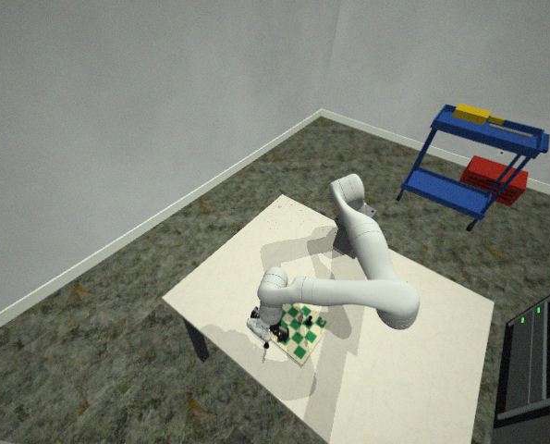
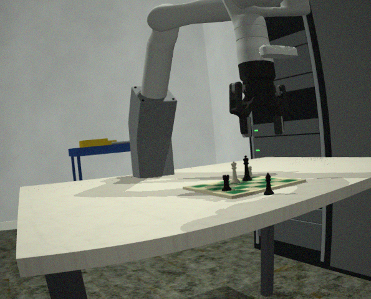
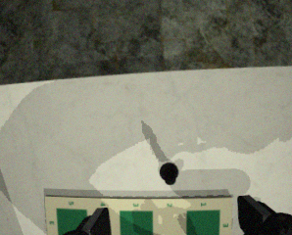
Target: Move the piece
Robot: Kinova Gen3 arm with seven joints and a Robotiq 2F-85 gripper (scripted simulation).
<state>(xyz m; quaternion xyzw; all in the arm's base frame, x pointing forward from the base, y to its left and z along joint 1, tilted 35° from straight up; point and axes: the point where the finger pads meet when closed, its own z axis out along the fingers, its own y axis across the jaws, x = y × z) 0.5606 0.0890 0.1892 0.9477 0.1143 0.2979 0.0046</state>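
My gripper is now 180 mm past the white piece, 90 mm above it and 10 mm to the right of it. The rest, counted from my hand: white pawn 230 mm behind, 100 mm below, 80 mm to the left; then chessboard 140 mm behind, 120 mm below, 10 mm to the left; then tall black piece 190 mm behind, 80 mm below, 40 mm to the left.
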